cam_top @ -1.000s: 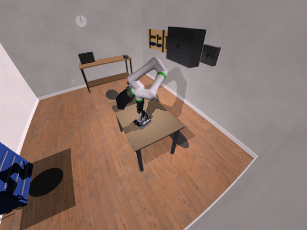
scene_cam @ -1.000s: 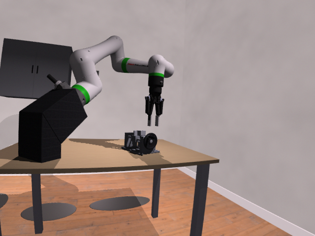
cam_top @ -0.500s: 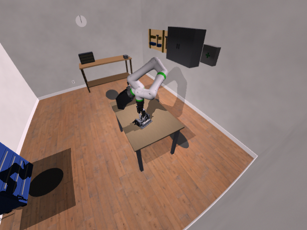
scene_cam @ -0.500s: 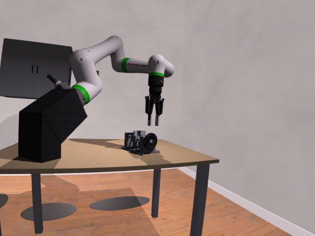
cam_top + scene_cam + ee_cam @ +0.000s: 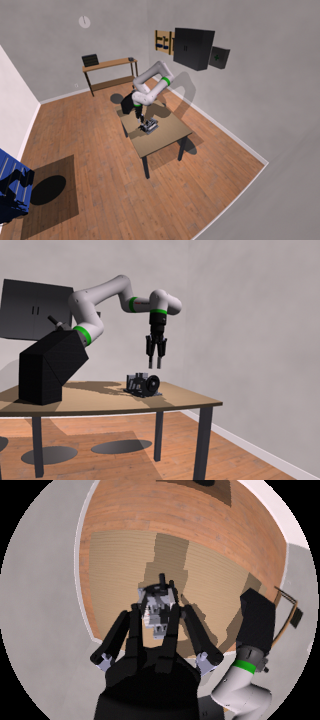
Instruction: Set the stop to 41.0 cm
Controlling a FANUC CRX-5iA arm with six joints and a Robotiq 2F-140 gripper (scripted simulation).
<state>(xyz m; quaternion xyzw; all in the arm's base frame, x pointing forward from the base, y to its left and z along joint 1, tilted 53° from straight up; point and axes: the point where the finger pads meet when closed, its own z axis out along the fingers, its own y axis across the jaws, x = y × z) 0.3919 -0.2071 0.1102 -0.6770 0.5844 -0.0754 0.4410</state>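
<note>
My hand is 10 mm past the black handwheel and 90 mm above it. From my hand the other things lie so: grey stop: 30 mm behind, 120 mm to the left, 100 mm below.
</note>
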